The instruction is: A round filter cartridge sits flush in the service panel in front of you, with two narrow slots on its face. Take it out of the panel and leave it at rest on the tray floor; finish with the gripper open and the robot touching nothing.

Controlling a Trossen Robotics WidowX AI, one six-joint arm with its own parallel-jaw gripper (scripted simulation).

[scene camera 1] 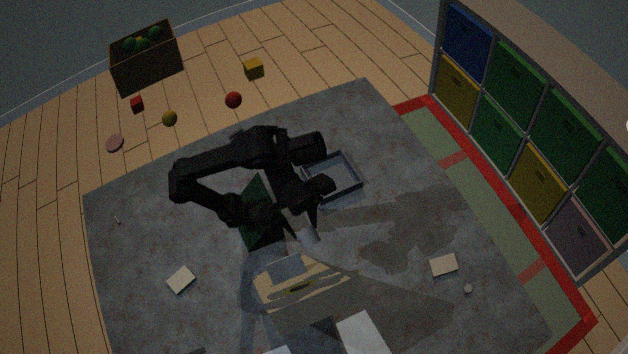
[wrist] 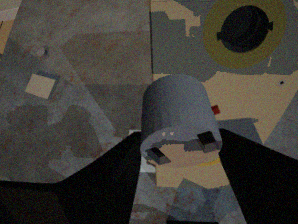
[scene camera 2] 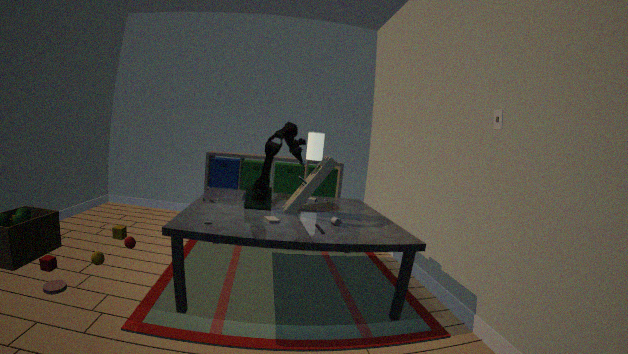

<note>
I see my gripper, a round filter cartridge and a beige service panel.
My gripper also shows in the wrist view.
</note>
